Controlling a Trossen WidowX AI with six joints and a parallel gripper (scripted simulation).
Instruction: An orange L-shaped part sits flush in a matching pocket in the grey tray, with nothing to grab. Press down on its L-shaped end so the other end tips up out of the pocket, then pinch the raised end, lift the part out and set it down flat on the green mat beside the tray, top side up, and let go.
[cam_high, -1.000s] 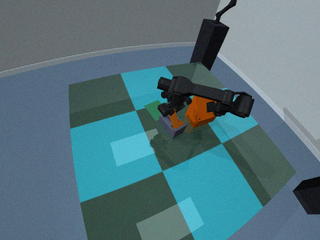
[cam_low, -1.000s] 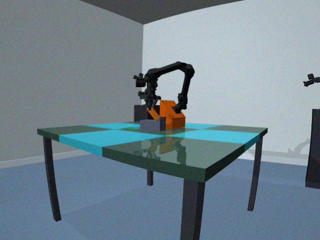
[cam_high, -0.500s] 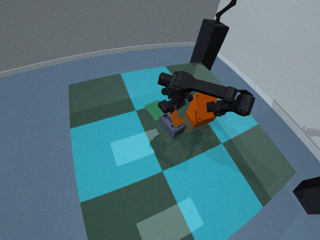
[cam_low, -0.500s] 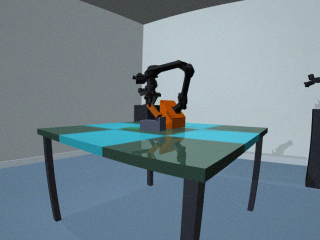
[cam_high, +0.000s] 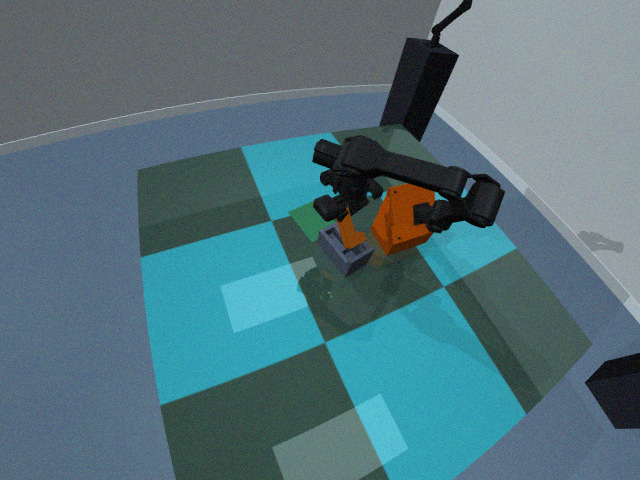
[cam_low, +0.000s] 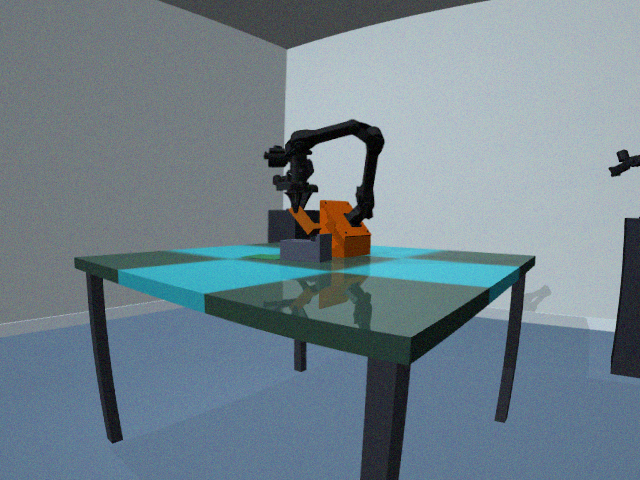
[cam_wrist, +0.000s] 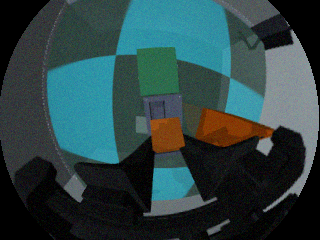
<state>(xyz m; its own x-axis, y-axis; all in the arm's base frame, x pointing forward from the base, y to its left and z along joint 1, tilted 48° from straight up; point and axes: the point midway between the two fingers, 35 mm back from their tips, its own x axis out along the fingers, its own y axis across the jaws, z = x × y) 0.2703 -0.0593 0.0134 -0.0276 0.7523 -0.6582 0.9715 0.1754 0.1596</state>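
The green mat is 2 cm ahead of my gripper tip, 13 cm to the right of it and 17 cm below it. From my gripper tip the other things lie so: orange L-shaped part (2 cm behind, 3 cm to the left, 3 cm below).
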